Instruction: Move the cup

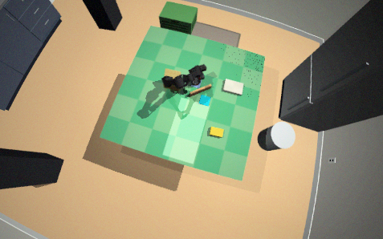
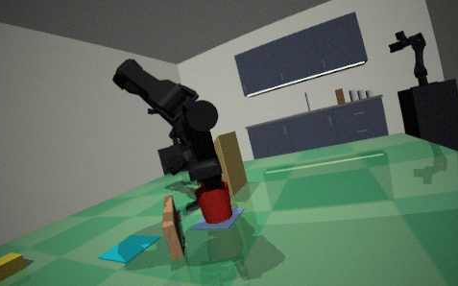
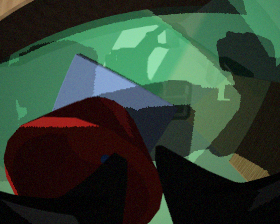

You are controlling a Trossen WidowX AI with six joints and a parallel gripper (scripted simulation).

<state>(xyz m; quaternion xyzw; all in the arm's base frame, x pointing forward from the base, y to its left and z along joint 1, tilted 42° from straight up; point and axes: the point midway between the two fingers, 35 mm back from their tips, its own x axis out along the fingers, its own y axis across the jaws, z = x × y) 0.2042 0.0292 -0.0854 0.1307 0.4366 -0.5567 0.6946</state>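
My gripper tip is 4 cm above the lilac-blue pad, 3 cm short of it and 1 cm to the right of it. Round my gripper tip: red cup (3 cm ahead, 1 cm to the left); white block (38 cm ahead, 6 cm to the left, 2 cm below); cyan pad (15 cm ahead, 14 cm to the right, 4 cm below).
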